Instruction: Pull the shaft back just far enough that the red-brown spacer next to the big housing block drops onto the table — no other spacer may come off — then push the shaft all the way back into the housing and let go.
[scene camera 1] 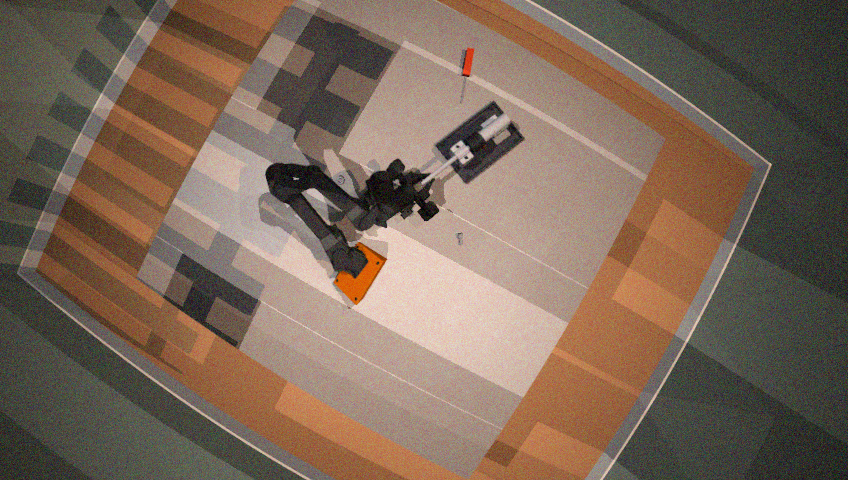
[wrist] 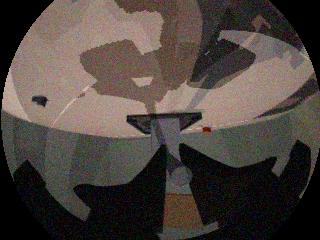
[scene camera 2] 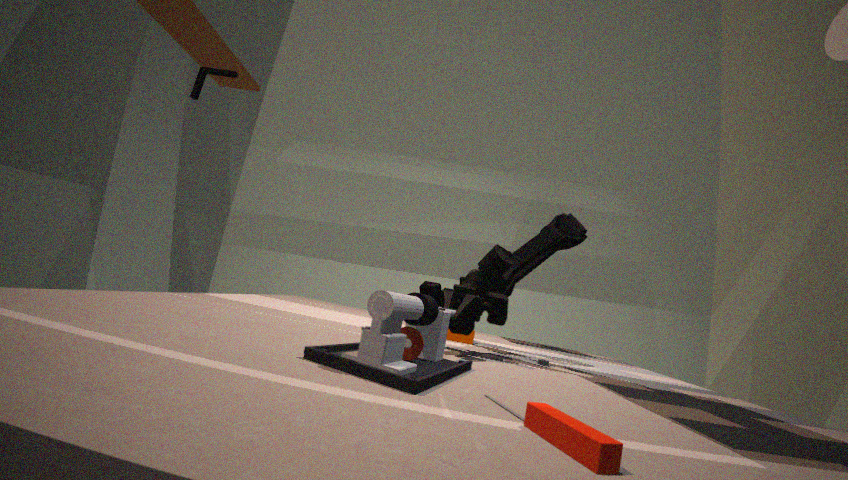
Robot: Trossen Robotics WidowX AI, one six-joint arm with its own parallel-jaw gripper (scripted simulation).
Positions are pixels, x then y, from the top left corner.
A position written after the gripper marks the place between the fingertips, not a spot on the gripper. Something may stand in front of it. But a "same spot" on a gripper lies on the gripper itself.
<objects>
gripper: scene camera 1; wrist; scene camera 2 447,322
same spot on gripper: [wrist: 222,193] = [scene camera 1: 412,184]
</objects>
